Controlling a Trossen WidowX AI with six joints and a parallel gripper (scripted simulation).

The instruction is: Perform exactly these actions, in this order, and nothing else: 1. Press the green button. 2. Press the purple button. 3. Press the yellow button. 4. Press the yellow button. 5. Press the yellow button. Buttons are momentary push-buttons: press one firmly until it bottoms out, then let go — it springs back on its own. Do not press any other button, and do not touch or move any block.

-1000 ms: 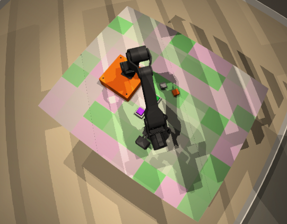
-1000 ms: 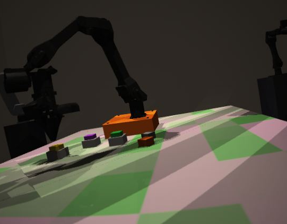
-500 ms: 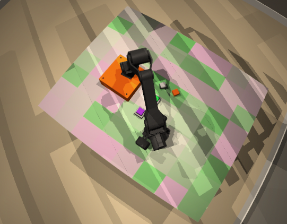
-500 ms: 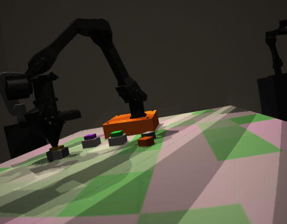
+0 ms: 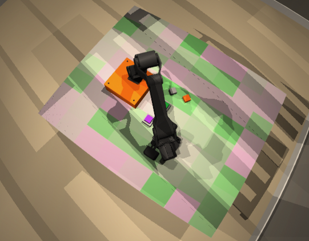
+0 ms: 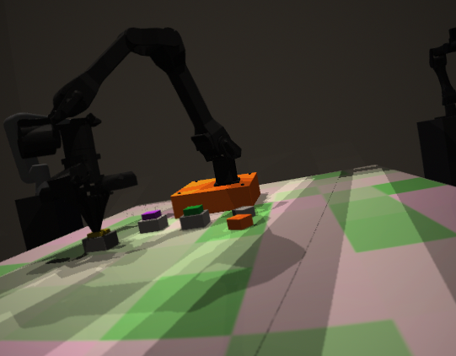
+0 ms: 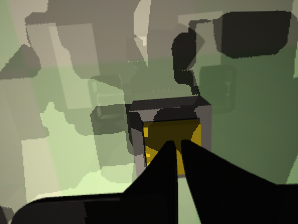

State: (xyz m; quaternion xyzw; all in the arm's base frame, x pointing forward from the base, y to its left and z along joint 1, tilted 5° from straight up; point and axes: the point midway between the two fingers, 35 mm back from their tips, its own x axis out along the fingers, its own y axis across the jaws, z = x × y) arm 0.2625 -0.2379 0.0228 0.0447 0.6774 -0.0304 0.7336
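Right now my gripper tip is 1 cm above the yellow button. From my gripper tip the other things lie so: green button 7 cm behind, 18 cm to the left; purple button 10 cm behind, 8 cm to the left; orange block 1 cm ahead, 27 cm to the left, 2 cm below.
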